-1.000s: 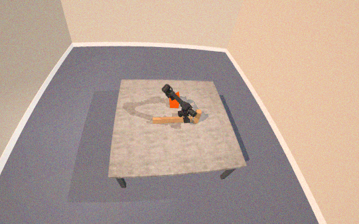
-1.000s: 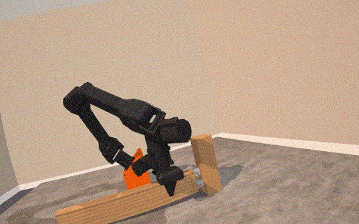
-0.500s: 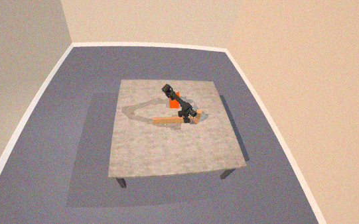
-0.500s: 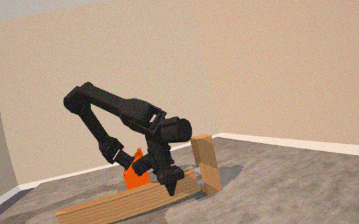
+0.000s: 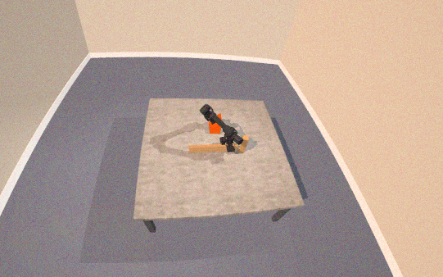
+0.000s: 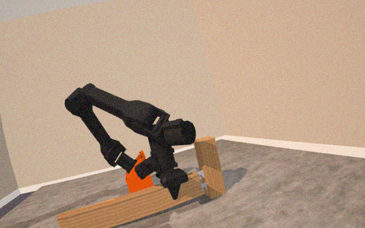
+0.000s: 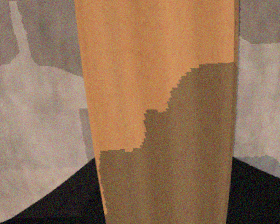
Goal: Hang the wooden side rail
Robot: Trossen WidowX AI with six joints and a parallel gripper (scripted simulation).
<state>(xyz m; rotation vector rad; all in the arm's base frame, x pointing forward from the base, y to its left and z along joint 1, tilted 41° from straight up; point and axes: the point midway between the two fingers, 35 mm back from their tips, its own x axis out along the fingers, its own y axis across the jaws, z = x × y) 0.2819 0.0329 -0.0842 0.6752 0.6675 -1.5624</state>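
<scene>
My gripper tip is now 120 mm to the right of the headboard post, 40 mm below it and 10 mm short of it.
</scene>
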